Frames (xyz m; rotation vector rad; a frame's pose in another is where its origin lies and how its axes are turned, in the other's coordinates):
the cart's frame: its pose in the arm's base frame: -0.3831 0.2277 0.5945 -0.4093 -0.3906 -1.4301
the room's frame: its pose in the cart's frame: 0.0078 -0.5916 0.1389 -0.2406 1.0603 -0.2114
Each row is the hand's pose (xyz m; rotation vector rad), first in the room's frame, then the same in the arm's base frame.
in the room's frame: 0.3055 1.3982 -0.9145 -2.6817 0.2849 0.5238
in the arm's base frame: 0.1389 0.3053 -0.5407 -1.1581 2.0907 0.6192
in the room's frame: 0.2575 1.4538 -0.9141 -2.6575 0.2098 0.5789
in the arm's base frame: 0.2031 0.3401 -0.5320 -1.1700 2.0147 0.6162
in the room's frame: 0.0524 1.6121 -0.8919 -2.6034 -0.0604 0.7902
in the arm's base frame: 0.4047 0.4860 -0.4569 -1.2247 1.7412 0.6668
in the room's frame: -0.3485 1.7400 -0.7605 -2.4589 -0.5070 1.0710
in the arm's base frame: 0.6402 0.7444 -0.1883 -1.3064 1.3067 0.7151
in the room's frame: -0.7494 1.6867 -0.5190 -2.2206 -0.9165 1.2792
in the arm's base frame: 0.7213 0.9642 0.2203 -1.3428 0.8966 0.7029
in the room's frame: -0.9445 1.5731 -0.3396 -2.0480 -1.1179 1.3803
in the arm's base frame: 0.6876 1.0481 0.4941 -1.3342 0.6750 0.6810
